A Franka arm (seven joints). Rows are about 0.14 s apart.
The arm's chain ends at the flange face. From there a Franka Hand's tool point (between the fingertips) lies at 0.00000 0.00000 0.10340 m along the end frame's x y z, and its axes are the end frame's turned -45 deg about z.
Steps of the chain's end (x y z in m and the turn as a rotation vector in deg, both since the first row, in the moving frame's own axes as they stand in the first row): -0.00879 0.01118 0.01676 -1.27 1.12 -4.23; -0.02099 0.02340 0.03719 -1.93 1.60 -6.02; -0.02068 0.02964 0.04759 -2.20 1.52 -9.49; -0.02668 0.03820 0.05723 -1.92 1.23 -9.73; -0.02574 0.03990 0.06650 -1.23 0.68 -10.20; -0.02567 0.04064 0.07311 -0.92 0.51 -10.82; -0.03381 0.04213 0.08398 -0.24 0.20 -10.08; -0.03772 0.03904 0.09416 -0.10 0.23 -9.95; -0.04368 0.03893 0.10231 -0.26 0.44 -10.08
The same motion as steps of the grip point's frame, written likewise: -0.01420 0.00474 0.01671 -1.69 -0.11 -4.23; -0.03157 0.00622 0.03709 -2.50 -0.23 -6.02; -0.03605 0.01113 0.04748 -2.63 -0.48 -9.49; -0.04641 0.01222 0.05715 -2.23 -0.49 -9.73; -0.04690 0.01250 0.06647 -1.35 -0.39 -10.20; -0.04724 0.01245 0.07309 -1.01 -0.29 -10.82; -0.05370 0.00645 0.08398 -0.31 -0.03 -10.08; -0.05408 0.00134 0.09416 -0.23 0.09 -9.95; -0.05811 -0.00249 0.10231 -0.49 0.13 -10.08
